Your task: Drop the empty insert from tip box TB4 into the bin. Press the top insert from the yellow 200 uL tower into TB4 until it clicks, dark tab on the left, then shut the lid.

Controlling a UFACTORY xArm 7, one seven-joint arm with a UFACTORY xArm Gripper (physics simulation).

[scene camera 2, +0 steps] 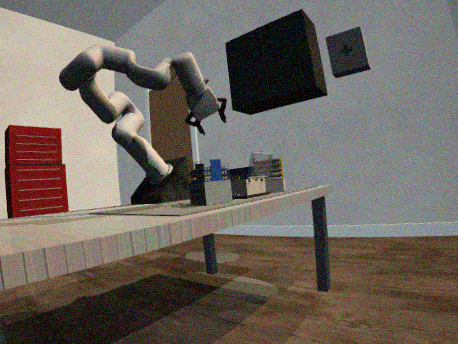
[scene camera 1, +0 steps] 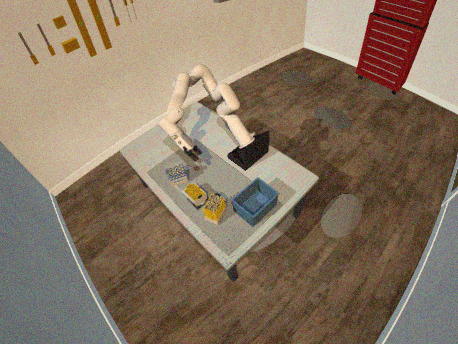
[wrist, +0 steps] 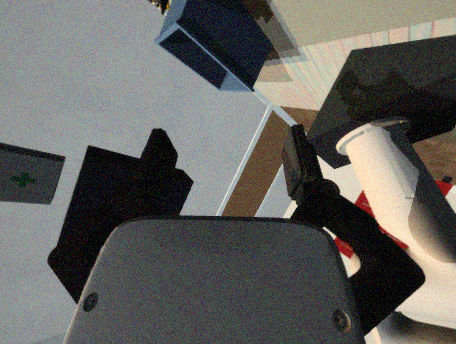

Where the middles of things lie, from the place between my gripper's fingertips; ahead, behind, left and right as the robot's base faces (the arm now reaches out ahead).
Labels:
Right now my hand is 350 mm to the right of the blue bin point(wrist: 228, 51), 210 mm above it and 70 mm past it.

